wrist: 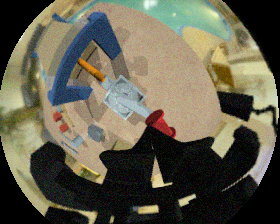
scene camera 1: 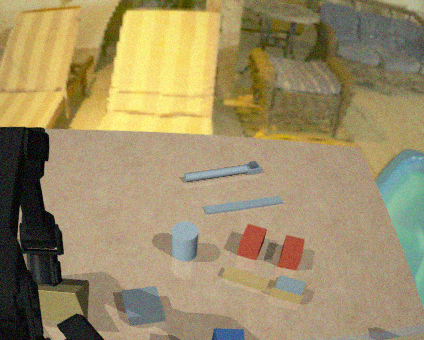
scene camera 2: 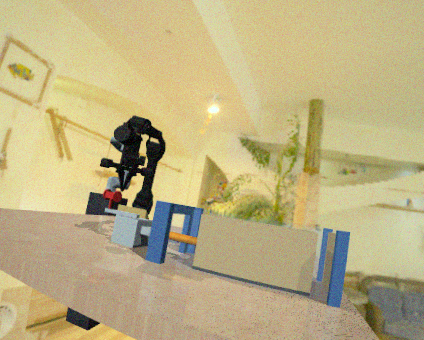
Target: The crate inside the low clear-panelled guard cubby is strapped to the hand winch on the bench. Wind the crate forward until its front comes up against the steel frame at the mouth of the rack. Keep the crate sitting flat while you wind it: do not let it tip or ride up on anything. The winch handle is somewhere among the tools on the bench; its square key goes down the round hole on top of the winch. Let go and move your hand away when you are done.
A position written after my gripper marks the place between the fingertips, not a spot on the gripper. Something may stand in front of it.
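In scene camera 1 I see a grey cube (scene camera 1: 143, 306). Scene camera 2 gives me my gripper (scene camera 2: 121, 191), which is shut and holds nothing. The wrist view has my gripper as well (wrist: 149, 128), together with a winch (wrist: 120, 85) and a blue frame (wrist: 99, 30).
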